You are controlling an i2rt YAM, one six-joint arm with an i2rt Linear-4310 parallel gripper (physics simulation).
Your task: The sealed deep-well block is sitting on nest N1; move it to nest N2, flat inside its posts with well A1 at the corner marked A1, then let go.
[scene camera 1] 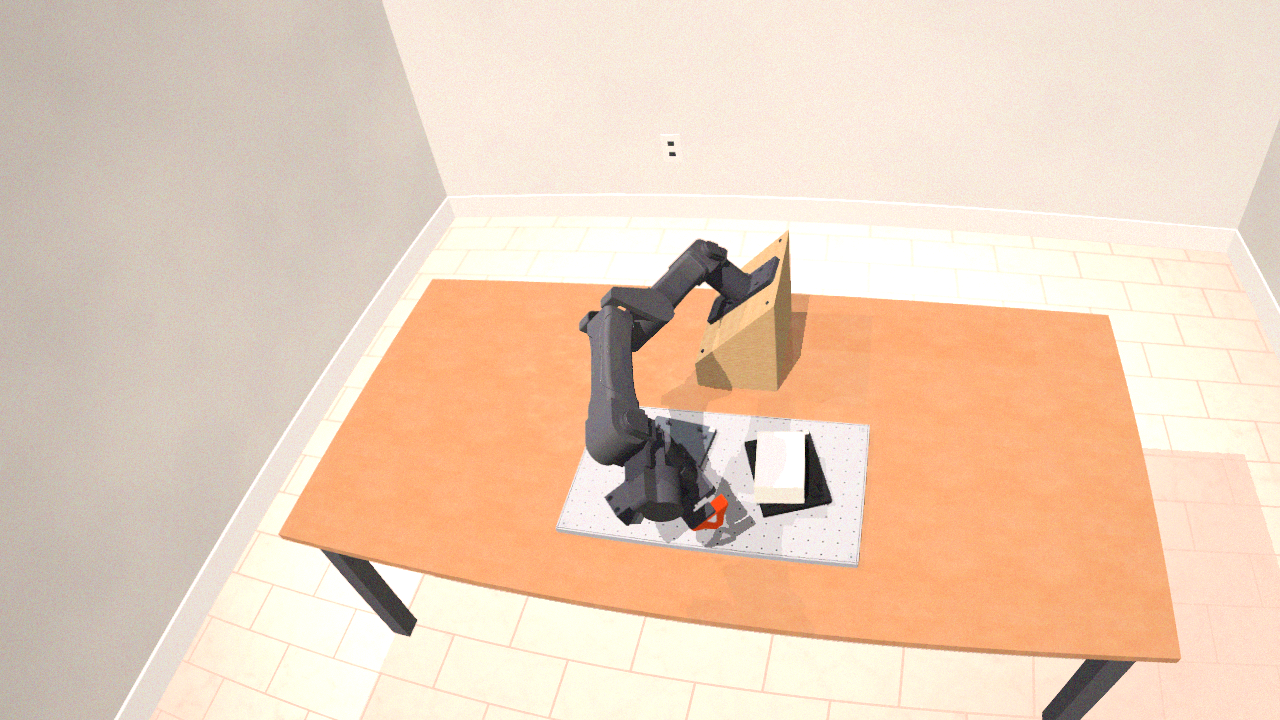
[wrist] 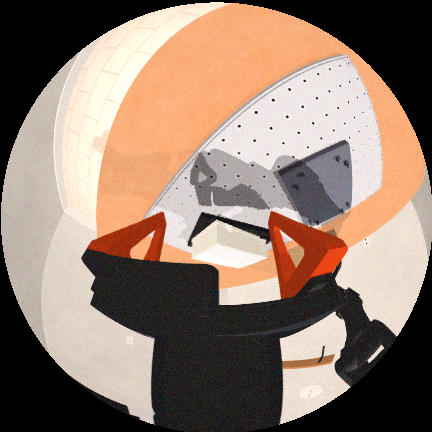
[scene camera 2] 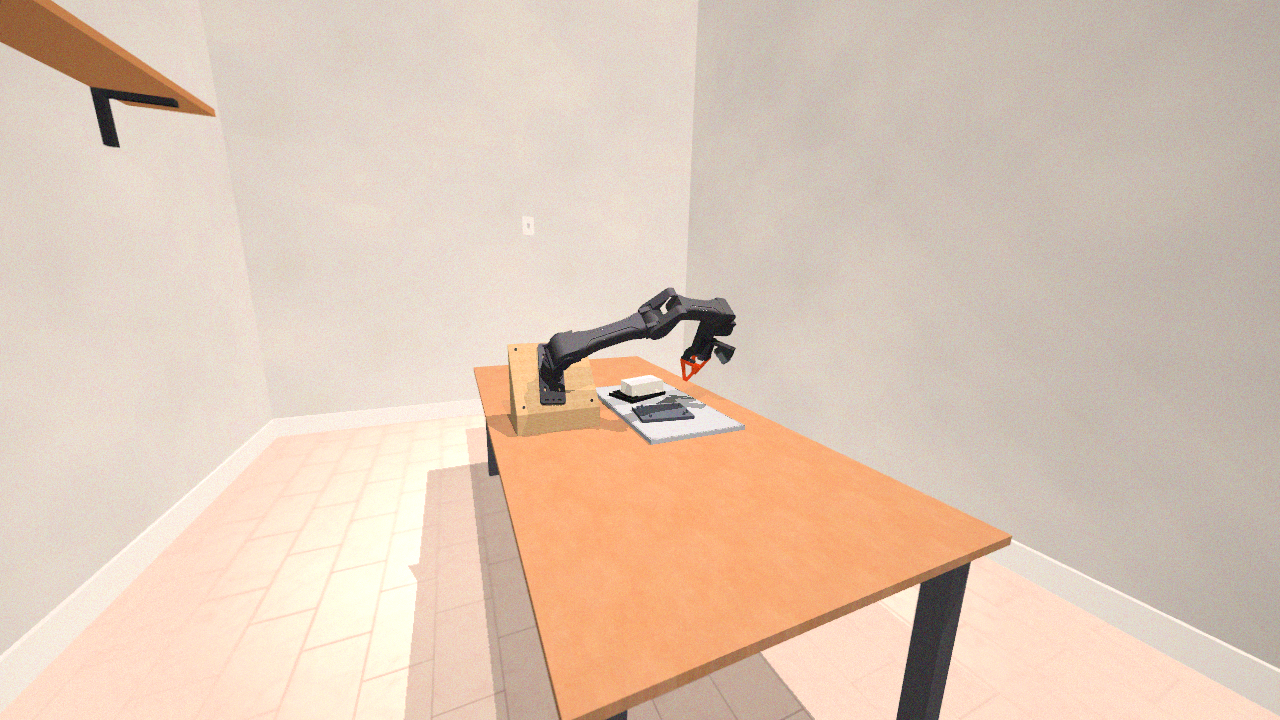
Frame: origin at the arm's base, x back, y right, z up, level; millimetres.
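Where they show: gripper, fingertip midpoint: [scene camera 1: 703, 505] [wrist: 216, 216] [scene camera 2: 689, 377]; arm's base, origin of the base link: [scene camera 1: 744, 292] [scene camera 2: 551, 373].
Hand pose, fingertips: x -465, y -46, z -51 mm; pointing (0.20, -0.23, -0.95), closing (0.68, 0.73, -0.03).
Observation:
Things, the pixels of their top centre, and the offset from my fingertips. Level surfaces: height alone.
- sealed deep-well block, middle of its top: [scene camera 1: 780, 458] [wrist: 230, 259] [scene camera 2: 641, 379] dx +136, dy -95, dz -22 mm
- dark grey nest, middle of its top: [wrist: 329, 199] [scene camera 1: 670, 450] [scene camera 2: 662, 407] dx +140, dy +110, dz -59 mm
- orange table, its level: dz -94 mm
The sealed deep-well block [scene camera 1: 780, 465] [scene camera 2: 641, 385] [wrist: 229, 242], white with cream sides, sits on the black nest [scene camera 1: 820, 490] [scene camera 2: 617, 394] [wrist: 199, 223]. Its sides look turned relative to that nest's edges in scene camera 1; I cannot tell if it lies fully flat. The dark grey nest [scene camera 1: 696, 438] [scene camera 2: 662, 412] [wrist: 340, 176] is bare, its small posts showing in the wrist view. Nest labels and the A1 mark are unreadable. My gripper [scene camera 1: 711, 515] [scene camera 2: 691, 368] [wrist: 216, 216] is open and empty, with orange fingers, above the board's front part, apart from the block.
Both nests stand on a pale perforated board [scene camera 1: 841, 539] [scene camera 2: 721, 428] [wrist: 302, 100] on the orange table [scene camera 1: 984, 501] [scene camera 2: 716, 555] [wrist: 165, 100]. The arm is mounted on a wooden wedge [scene camera 1: 750, 360] [scene camera 2: 556, 420] behind the board. A wall shelf [scene camera 2: 89, 53] is at upper left.

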